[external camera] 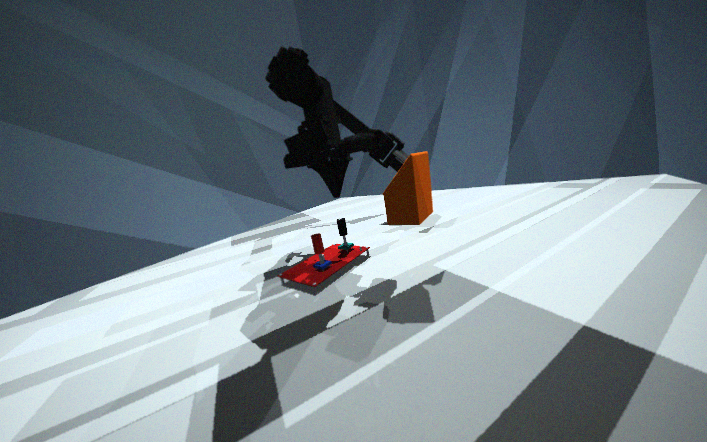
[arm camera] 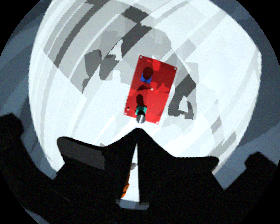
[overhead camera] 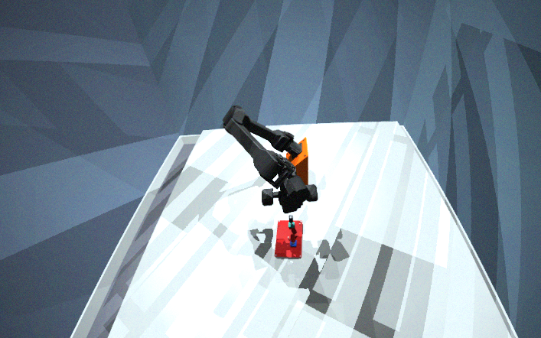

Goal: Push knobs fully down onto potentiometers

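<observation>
Now: gripper tip 8 cm above the teal potentiometer. Also, from my gripper tip: blue potentiometer (8 cm ahead, 1 cm to the left, 8 cm below).
</observation>
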